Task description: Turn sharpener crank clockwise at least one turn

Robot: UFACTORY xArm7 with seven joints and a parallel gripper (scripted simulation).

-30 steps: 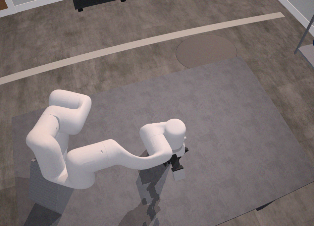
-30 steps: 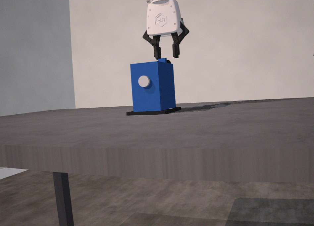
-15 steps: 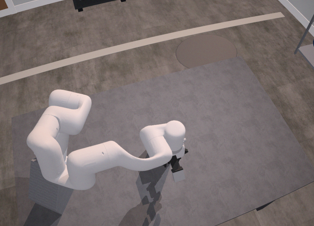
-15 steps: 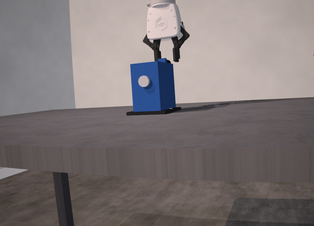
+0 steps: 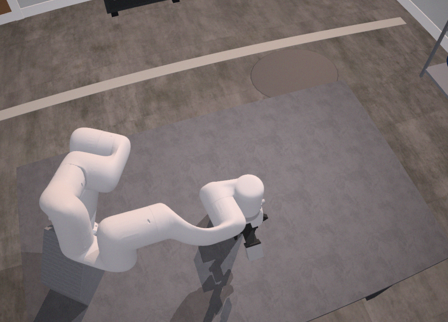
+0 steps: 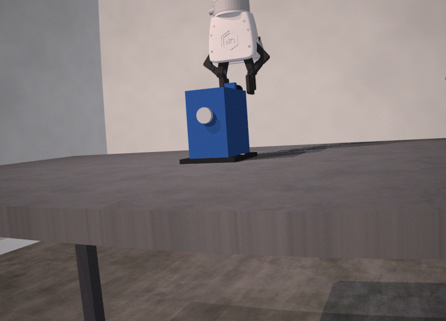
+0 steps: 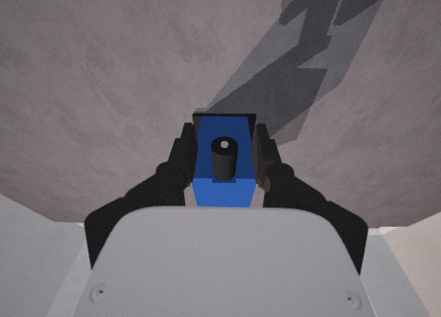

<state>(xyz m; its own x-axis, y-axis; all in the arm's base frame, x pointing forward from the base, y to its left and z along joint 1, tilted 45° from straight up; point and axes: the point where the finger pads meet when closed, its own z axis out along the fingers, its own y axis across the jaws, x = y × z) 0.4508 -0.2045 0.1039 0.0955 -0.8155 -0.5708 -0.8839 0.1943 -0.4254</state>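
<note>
The dark crank knob is 20 mm to the left of my hand and 10 mm below it.
</note>
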